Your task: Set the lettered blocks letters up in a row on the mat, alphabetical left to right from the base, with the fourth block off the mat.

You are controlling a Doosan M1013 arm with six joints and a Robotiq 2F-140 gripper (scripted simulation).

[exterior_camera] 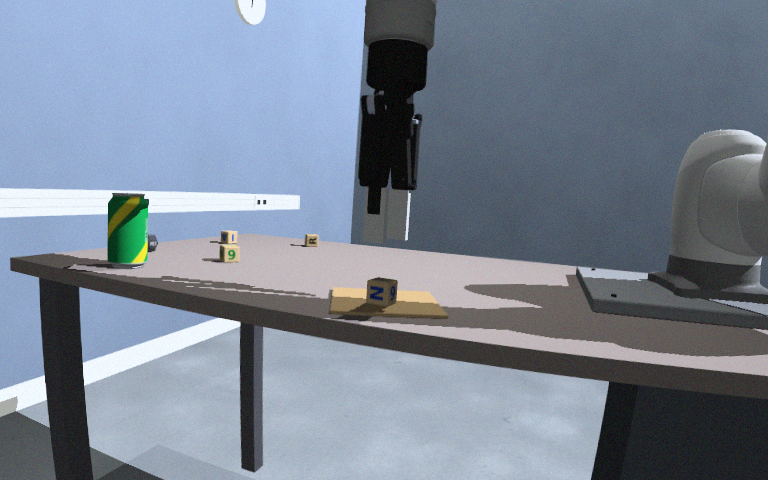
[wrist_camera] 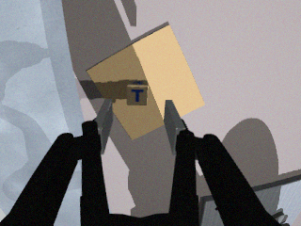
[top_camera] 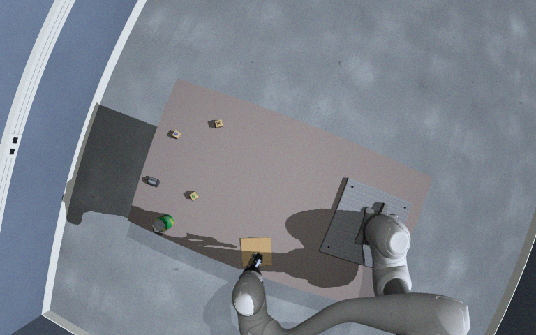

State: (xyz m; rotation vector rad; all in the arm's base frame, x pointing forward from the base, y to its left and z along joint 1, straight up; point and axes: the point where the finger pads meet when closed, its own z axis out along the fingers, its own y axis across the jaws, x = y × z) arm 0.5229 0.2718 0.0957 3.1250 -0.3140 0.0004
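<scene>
Now: hand 90 mm above the wooden block. From my hand the other things lie so: yellow can: 450 mm ahead, 50 mm below, 30 mm to the right; then tan mat: 110 mm below, 20 mm to the right; then small dark object: 580 mm ahead, 190 mm to the right, 100 mm below.
</scene>
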